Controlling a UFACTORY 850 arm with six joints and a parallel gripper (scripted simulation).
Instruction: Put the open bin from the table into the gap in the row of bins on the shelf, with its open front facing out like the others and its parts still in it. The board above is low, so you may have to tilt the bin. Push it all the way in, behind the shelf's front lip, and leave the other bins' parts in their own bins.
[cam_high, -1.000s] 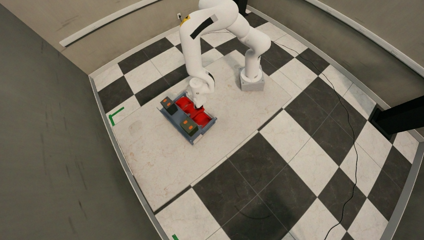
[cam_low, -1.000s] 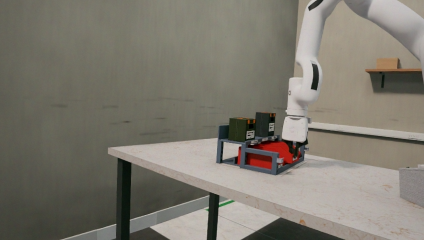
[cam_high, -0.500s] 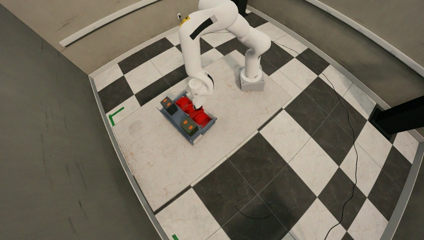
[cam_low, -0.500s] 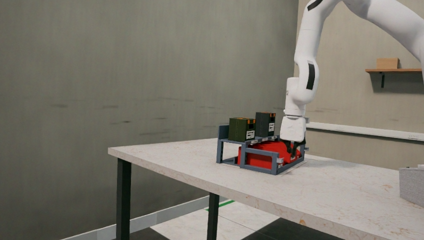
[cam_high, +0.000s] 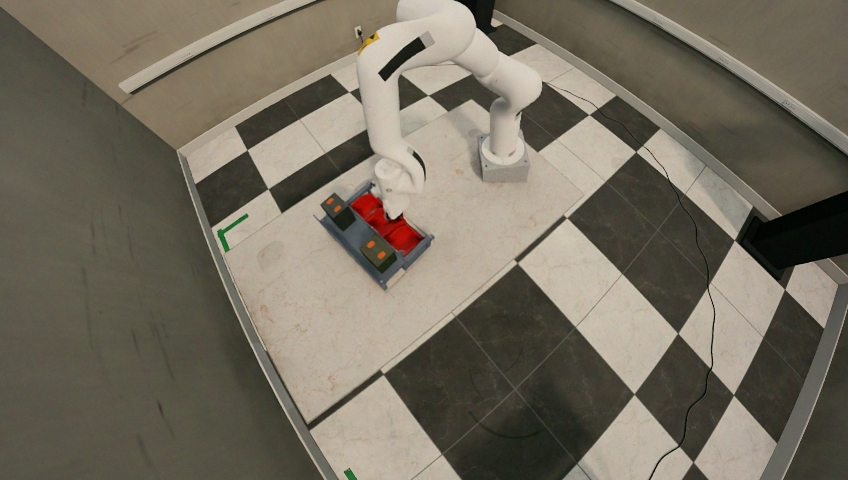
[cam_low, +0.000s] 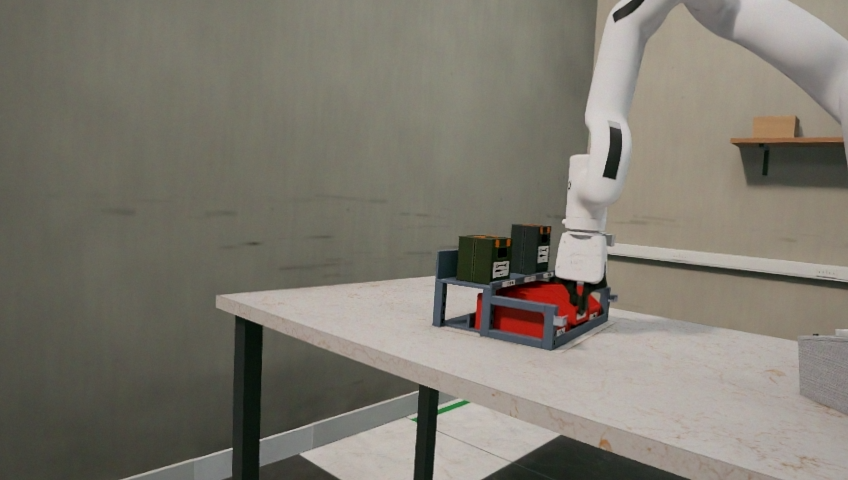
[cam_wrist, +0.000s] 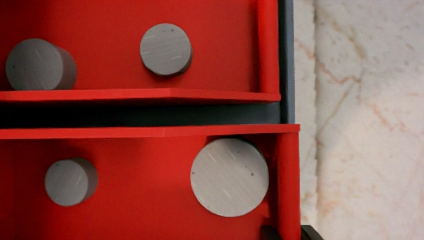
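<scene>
My hand is 3 cm short of the large grey disc, 3 cm to the left of it and 3 cm above it. Also, from my hand: red open bin (8 cm ahead, 1 cm below); then grey-blue shelf (11 cm ahead); then dark grey box (19 cm ahead, 11 cm to the right, 10 cm above).
</scene>
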